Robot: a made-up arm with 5 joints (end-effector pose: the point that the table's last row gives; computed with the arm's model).
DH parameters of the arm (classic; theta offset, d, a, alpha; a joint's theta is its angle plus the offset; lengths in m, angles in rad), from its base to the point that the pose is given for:
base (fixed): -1.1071 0 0.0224 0
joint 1: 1.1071 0.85 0 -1.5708
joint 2: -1.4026 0 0.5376 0
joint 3: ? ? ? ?
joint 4: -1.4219 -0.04 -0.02 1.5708
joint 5: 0 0.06 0.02 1.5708
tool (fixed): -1.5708 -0.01 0 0
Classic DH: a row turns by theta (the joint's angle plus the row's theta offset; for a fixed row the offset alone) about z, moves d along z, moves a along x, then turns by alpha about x.
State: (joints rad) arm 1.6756 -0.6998 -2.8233 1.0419 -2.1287
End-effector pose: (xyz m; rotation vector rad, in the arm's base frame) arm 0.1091 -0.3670 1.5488 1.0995 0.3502 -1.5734
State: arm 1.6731 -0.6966 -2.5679 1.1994 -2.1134
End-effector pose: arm 0.1009 -0.2950 1.5567 0.7971 0.0020 -1.5328
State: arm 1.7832 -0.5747 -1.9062 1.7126 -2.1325
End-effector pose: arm 0.0827 -0.0615 1.4924 -0.0811 -0.9860 -1.0277
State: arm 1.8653 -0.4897 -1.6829 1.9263 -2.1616
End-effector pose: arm 0.0652 0.0121 1.4454 -0.3680 -1.3505 -0.6776
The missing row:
joint 3: -0.3171 0 -0.2022 0
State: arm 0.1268 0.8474 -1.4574 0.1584 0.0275
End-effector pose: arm 0.6312 0.0295 0.9328 1.0605 -1.5151 1.5960
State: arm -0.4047 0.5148 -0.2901 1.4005 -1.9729
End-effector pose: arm 0.2273 -0.1809 1.0501 -2.6778 0.5649 -0.0392
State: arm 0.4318 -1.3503 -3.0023 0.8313 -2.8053
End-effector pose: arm -0.6481 -0.3850 1.1386 -1.8703 0.4426 1.4097
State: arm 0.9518 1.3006 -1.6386 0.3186 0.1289
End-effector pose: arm 0.3991 0.4788 0.6661 1.7860 -0.7207 1.7951
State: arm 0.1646 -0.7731 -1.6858 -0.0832 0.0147
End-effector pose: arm -0.1519 -0.0770 1.5159 0.7008 1.6700 -1.5082
